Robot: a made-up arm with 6 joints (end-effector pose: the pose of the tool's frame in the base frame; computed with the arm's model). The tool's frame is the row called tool.
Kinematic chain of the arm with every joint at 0, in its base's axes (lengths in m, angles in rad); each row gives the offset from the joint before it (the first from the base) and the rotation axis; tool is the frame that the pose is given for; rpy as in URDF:
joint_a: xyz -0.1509 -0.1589 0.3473 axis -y
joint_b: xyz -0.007 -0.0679 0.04 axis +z
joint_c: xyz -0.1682 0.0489 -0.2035 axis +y
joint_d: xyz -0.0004 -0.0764 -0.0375 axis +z
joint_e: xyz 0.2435 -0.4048 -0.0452 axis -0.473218 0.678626 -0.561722
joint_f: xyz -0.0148 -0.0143 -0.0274 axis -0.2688 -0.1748 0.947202
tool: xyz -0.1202 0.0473 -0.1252 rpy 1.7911 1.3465 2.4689
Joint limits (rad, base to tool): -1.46..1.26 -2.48..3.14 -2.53..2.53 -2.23..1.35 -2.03..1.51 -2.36..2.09
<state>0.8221 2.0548 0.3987 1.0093 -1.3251 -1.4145</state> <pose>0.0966 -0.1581 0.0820 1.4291 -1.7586 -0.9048</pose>
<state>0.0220 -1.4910 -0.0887 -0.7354 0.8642 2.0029</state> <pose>-0.7438 0.1573 0.0133 0.4479 1.8455 0.4758</pose>
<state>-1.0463 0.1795 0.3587 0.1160 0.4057 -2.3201</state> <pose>-0.4794 -0.5418 -0.0603 0.7592 2.0630 -2.0679</pose>
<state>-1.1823 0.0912 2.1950 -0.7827 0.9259 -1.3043</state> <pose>-0.2495 -0.6575 0.6231 1.5643 -0.5022 1.3950</pose>
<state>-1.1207 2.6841 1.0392 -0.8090 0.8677 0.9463</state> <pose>0.1280 -0.0710 -0.1265 2.1365 -0.4661 -1.0667</pose>
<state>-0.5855 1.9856 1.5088 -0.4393 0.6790 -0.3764</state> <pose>0.1567 -0.4138 -0.0216 2.3661 -1.8342 0.3593</pose>
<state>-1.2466 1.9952 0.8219 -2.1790 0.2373 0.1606</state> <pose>-0.1520 -0.8078 0.2249 -1.0568 2.7513 0.3673</pose>
